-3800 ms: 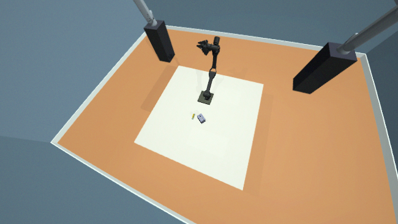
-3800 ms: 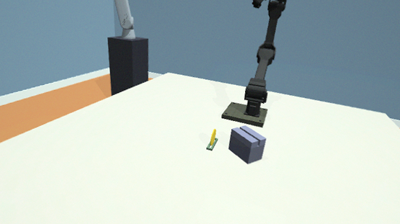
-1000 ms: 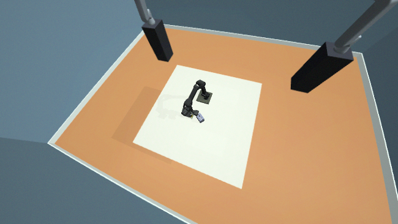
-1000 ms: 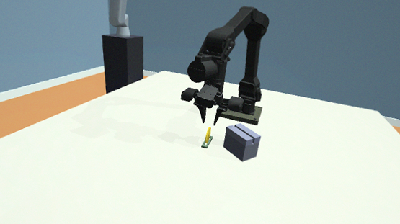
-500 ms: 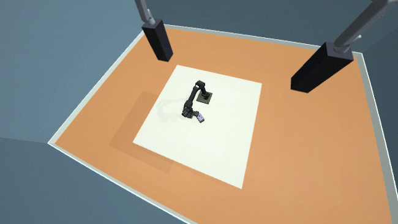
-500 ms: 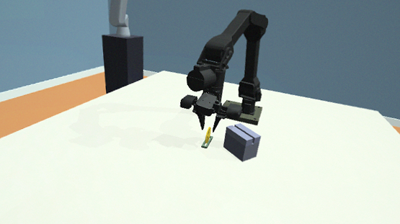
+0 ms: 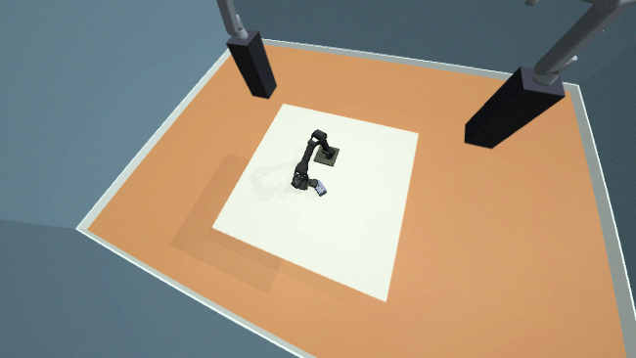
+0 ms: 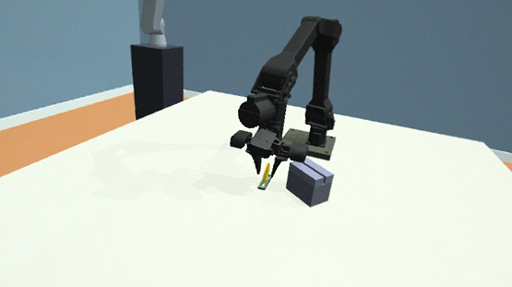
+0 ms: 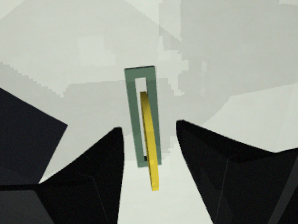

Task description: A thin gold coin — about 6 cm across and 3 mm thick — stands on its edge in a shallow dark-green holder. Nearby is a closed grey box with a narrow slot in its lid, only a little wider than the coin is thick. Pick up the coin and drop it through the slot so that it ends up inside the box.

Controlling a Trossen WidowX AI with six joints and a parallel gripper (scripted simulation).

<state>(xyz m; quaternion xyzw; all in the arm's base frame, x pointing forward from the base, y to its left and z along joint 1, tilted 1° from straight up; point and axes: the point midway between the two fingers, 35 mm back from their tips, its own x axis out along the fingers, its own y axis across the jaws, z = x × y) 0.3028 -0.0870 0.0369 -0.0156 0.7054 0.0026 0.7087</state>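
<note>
Now: the gold coin 10 mm above my gripper tip.
</note>
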